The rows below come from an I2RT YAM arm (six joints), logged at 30 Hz.
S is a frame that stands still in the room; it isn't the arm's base.
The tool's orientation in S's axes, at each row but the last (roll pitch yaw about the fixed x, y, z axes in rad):
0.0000, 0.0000, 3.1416
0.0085, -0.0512, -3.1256
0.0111, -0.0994, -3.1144
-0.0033, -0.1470, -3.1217
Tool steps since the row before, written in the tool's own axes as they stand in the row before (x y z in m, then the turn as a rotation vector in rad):
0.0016, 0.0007, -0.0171, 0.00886, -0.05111, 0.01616
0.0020, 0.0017, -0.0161, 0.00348, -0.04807, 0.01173
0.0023, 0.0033, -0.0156, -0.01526, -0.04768, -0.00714
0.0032, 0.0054, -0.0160, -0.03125, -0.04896, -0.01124
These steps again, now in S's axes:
-0.0016, -0.0007, -0.0171, -0.00886, 0.05111, 0.01616
-0.0028, -0.0019, -0.0160, -0.00367, 0.04812, 0.01148
-0.0037, -0.0036, -0.0153, 0.01312, 0.04797, -0.00915
-0.0054, -0.0055, -0.0154, 0.02831, 0.04957, -0.01554

